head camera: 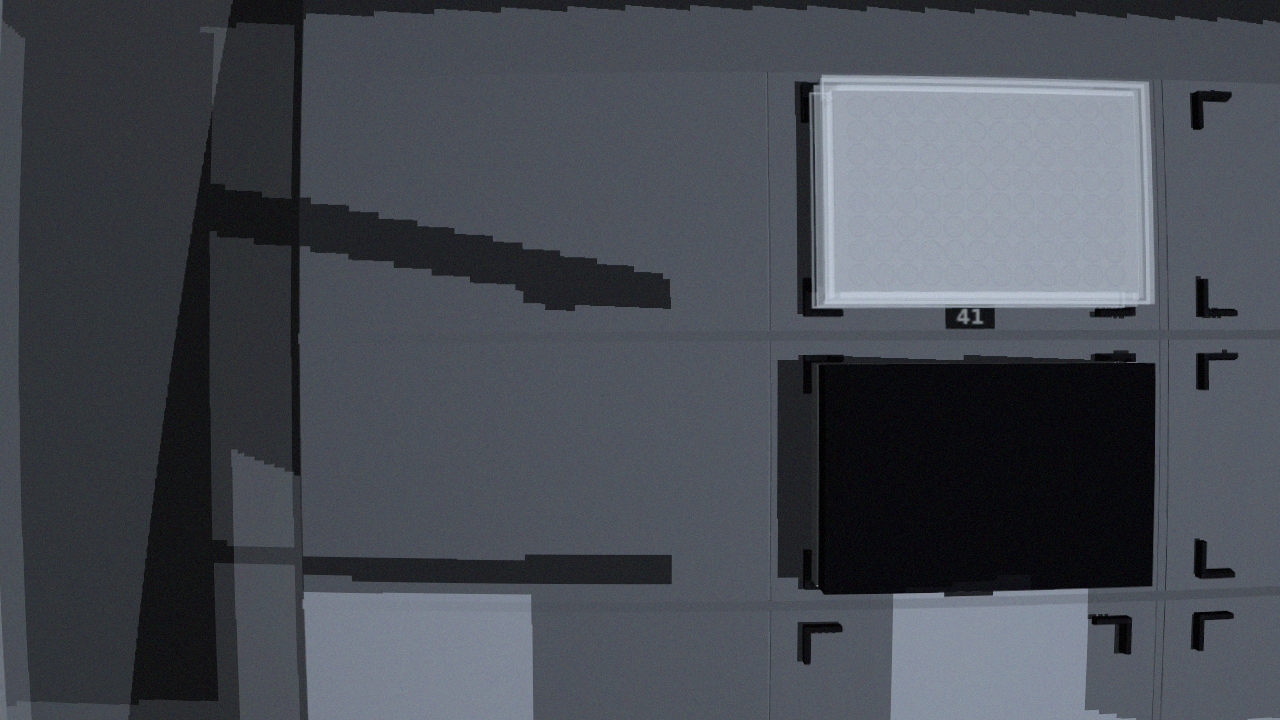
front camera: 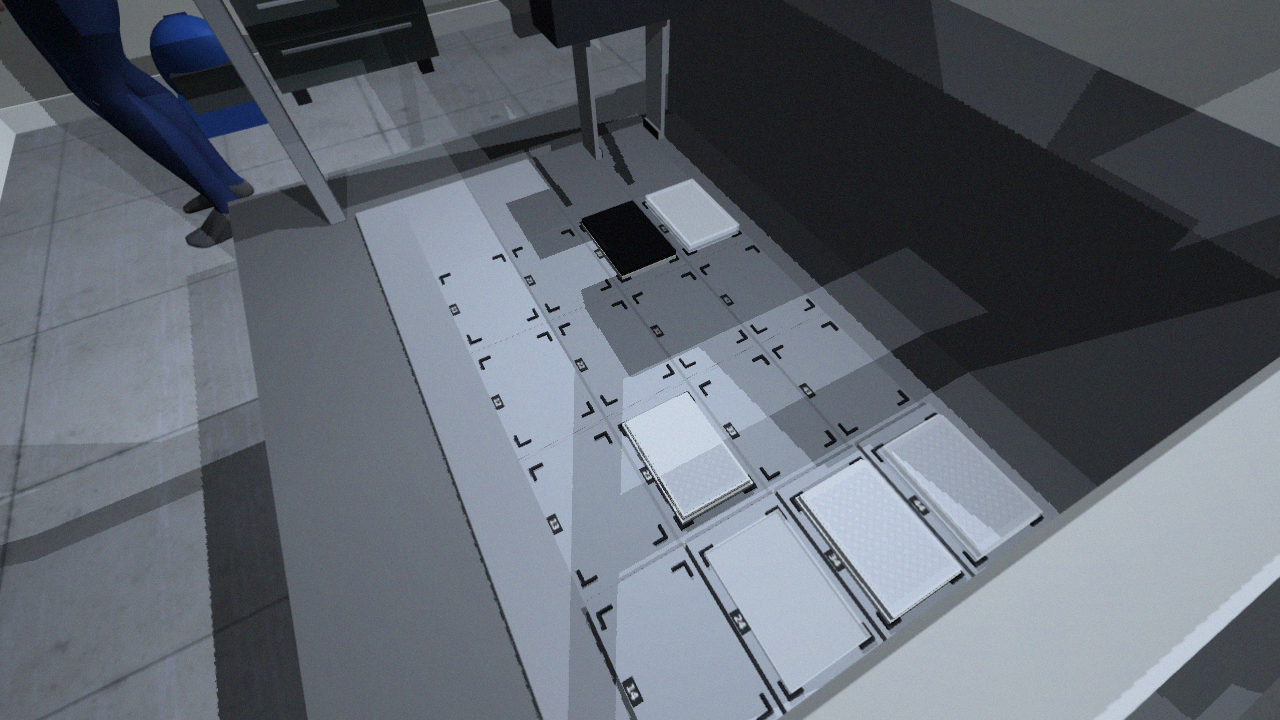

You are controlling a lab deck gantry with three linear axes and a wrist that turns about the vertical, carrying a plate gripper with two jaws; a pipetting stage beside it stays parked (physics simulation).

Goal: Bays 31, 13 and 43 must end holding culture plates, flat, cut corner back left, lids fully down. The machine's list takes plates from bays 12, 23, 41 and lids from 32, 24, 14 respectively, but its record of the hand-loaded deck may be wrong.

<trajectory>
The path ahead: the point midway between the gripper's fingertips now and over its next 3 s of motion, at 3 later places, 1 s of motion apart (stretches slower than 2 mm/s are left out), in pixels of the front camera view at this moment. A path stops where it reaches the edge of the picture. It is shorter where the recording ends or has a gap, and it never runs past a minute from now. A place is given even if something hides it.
My gripper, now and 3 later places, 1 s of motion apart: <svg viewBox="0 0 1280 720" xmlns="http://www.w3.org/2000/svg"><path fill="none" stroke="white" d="M623 141L631 282L694 378L690 407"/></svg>
</trajectory>
